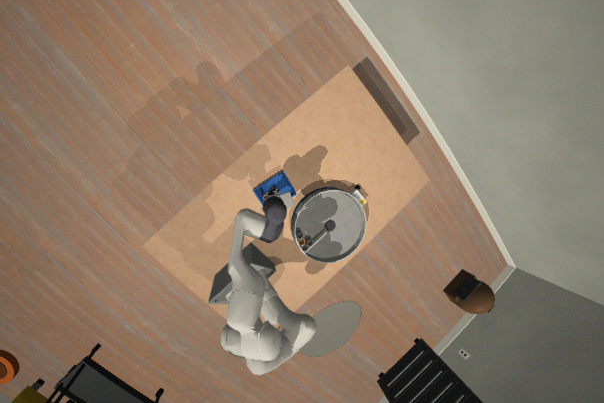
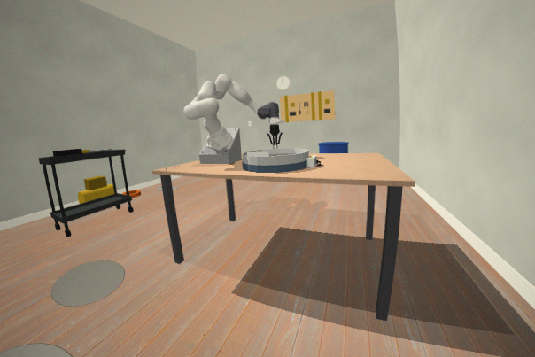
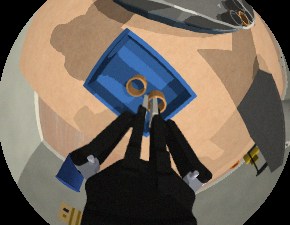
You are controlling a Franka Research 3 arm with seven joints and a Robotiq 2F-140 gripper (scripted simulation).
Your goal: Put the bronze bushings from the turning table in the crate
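Right now the blue crate is 50 mm below my hand, 40 mm ahead of it and 10 mm to the right of it. Round my hand: grey turning table: 360 mm to the right, 150 mm ahead, 20 mm below.
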